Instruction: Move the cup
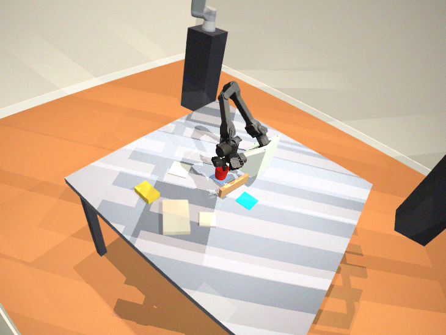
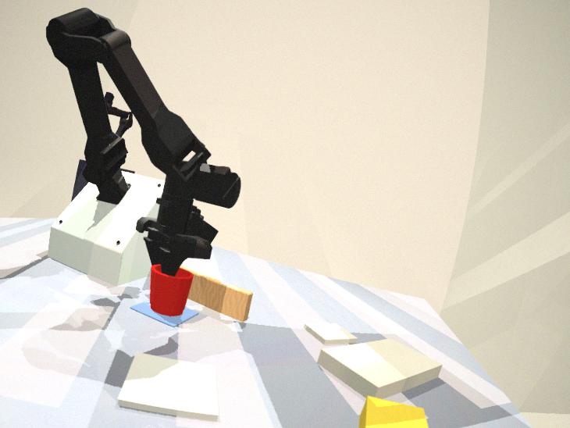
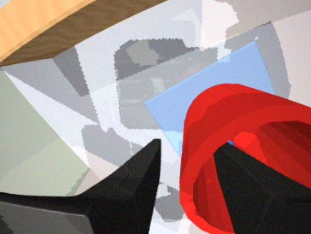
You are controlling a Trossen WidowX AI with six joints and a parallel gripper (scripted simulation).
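Now: gripper tip 10 mm short of the green marble, 10 mm to the left of it and 30 mm above it. From my gripper tip the other things lie so: blue marble 20 mm ahead, 30 mm to the right, 30 mm below; light blue pad 20 mm ahead, 20 mm to the right, 50 mm below; red cup 20 mm ahead, 20 mm to the right.
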